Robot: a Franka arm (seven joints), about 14 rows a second.
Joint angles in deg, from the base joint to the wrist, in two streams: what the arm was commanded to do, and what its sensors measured. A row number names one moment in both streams.
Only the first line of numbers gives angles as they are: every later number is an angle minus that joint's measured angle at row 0.
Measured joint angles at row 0: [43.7 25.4 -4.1 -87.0 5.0 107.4 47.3]
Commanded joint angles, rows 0 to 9: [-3.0 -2.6 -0.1 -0.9 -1.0 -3.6 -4.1]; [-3.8 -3.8 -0.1 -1.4 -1.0 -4.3 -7.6]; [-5.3 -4.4 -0.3 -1.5 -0.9 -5.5 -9.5]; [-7.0 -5.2 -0.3 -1.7 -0.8 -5.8 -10.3]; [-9.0 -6.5 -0.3 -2.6 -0.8 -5.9 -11.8]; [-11.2 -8.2 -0.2 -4.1 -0.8 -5.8 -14.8]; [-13.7 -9.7 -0.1 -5.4 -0.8 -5.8 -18.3]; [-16.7 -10.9 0.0 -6.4 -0.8 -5.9 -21.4]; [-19.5 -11.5 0.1 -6.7 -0.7 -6.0 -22.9]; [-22.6 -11.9 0.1 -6.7 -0.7 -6.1 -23.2]
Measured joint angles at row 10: [-17.6 -8.6 -0.8 -3.6 0.0 -5.7 -21.1]
